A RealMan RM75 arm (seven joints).
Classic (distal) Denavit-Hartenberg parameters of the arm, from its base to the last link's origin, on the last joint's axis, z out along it. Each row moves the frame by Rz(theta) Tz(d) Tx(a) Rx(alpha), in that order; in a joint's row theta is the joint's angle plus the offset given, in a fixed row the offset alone. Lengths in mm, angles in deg.
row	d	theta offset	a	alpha
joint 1	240.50	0.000	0.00	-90.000
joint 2	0.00	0.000	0.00	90.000
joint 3	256.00	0.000	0.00	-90.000
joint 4	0.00	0.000	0.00	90.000
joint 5	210.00	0.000	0.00	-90.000
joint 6	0.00	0.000	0.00	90.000
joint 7	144.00	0.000	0.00	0.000
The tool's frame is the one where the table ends.
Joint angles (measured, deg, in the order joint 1, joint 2, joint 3, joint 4, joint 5, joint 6, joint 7), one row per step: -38.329, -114.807, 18.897, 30.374, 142.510, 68.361, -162.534; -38.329, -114.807, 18.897, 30.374, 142.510, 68.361, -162.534; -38.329, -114.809, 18.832, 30.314, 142.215, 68.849, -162.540; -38.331, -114.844, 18.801, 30.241, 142.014, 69.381, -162.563; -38.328, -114.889, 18.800, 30.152, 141.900, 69.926, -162.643; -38.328, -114.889, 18.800, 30.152, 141.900, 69.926, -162.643; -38.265, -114.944, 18.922, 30.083, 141.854, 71.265, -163.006; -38.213, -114.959, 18.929, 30.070, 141.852, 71.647, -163.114; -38.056, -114.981, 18.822, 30.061, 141.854, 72.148, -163.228; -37.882, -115.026, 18.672, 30.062, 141.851, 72.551, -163.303
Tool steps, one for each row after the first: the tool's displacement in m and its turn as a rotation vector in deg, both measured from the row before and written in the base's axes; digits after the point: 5 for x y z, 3 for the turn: 0.00000, 0.00000, 0.00000, 0.000, 0.000, 0.000; 0.00132, -0.00040, -0.00045, -0.145, -0.597, -0.142; 0.00138, -0.00071, -0.00095, -0.291, -0.578, -0.151; 0.00128, -0.00095, -0.00121, -0.396, -0.553, -0.105; 0.00000, 0.00000, 0.00000, 0.000, 0.000, 0.000; 0.00229, -0.00262, -0.00216, -1.078, -1.060, -0.140; 0.00040, -0.00094, -0.00054, -0.291, -0.306, 0.009; -0.00012, -0.00169, -0.00051, -0.298, -0.446, 0.124; -0.00034, -0.00165, -0.00050, -0.201, -0.406, 0.157
